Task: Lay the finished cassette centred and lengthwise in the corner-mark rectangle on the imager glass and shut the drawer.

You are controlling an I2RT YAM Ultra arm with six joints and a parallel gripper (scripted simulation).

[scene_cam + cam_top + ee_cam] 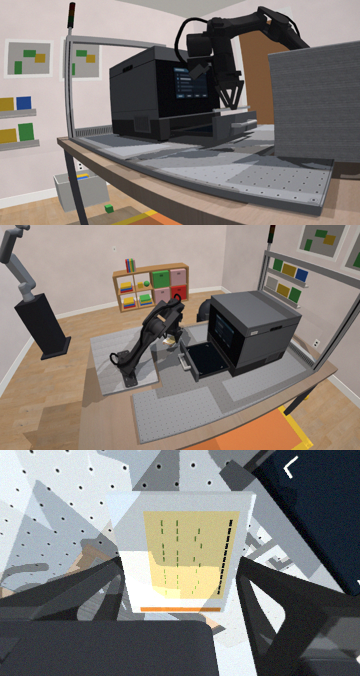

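Now: the drawer 170 mm ahead of my hand, 150 mm to the right of it and 70 mm below it. Also, from my hand: metal frame post (890 mm ahead, 200 mm to the left, 160 mm above); finished cassette (right at my hand).
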